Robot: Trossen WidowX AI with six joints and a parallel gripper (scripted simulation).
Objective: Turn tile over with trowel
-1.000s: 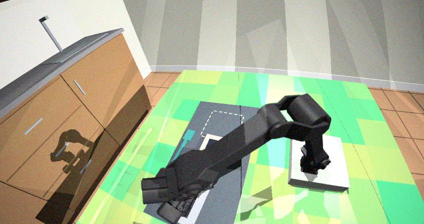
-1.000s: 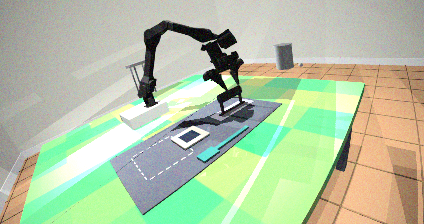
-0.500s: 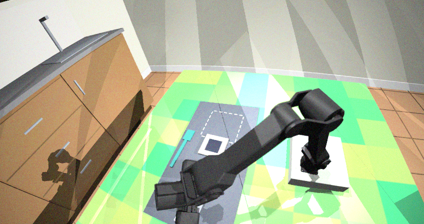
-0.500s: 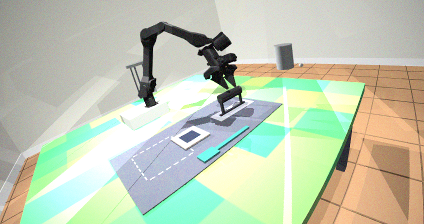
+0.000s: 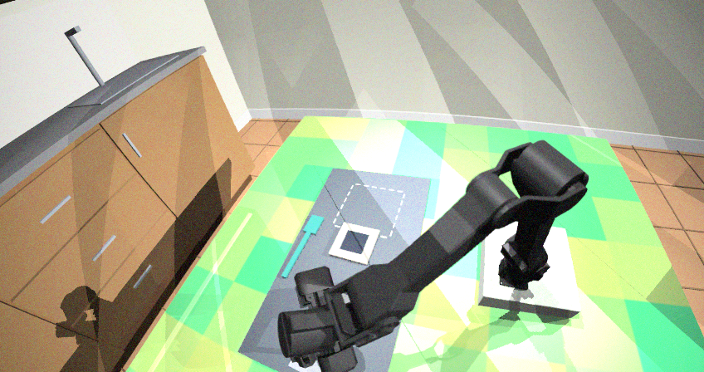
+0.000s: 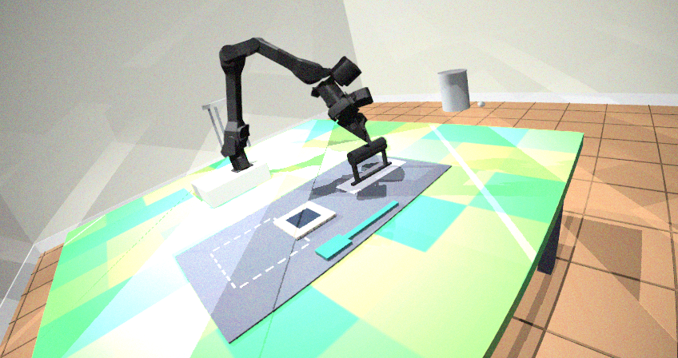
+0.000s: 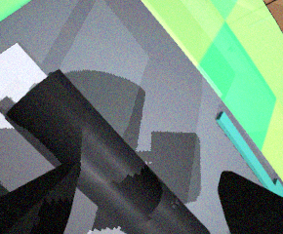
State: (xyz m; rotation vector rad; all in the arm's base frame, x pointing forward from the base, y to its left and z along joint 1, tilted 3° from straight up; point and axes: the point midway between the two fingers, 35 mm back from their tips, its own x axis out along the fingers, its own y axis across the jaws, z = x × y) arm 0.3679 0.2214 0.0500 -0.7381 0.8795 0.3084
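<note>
My gripper tip is 6 cm above the dark handled tool and 2 cm to the left of it. Also, from my gripper tip: grey mat 20 cm to the right, 12 cm below, 1 cm ahead; then teal flat tool 22 cm to the right, 15 cm ahead, 9 cm below; then tile 25 cm to the right, 9 cm below, 1 cm ahead.
</note>
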